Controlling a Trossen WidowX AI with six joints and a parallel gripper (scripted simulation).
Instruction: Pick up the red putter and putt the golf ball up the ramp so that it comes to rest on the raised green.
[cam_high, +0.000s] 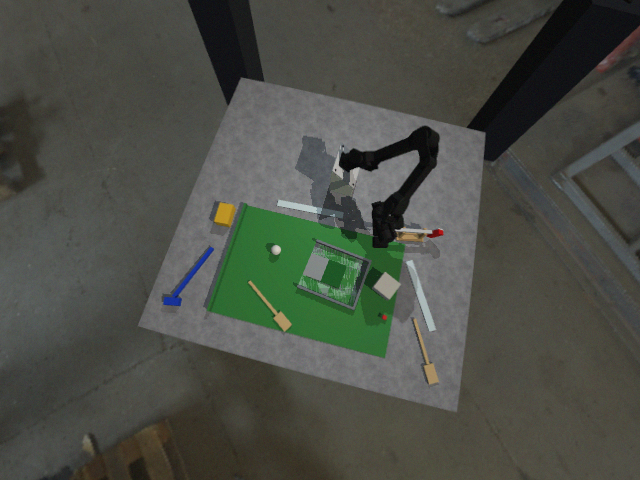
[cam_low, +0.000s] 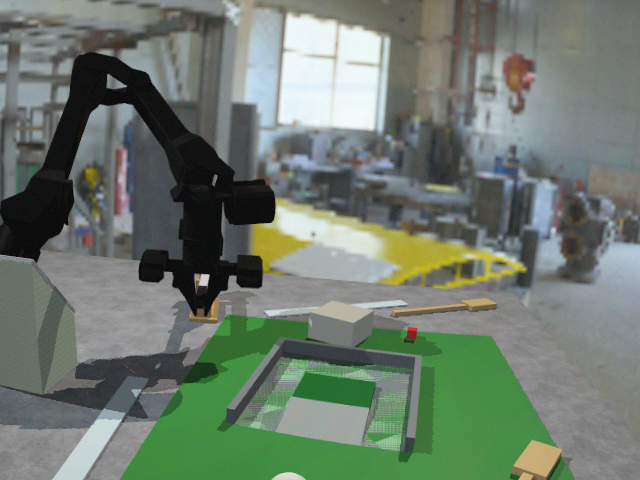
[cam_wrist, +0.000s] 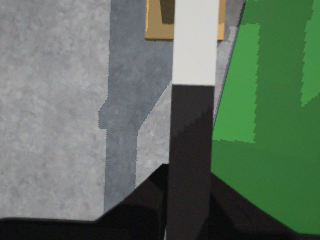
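The red putter is 2 cm behind my gripper tip, 11 cm to the left of it and 2 cm above it. Round my gripper tip: cream cube 22 cm ahead, 7 cm to the left, 2 cm below; then green mat 25 cm ahead, 25 cm to the right, 4 cm below; then wooden stand 2 cm behind, 13 cm to the left, 1 cm below.
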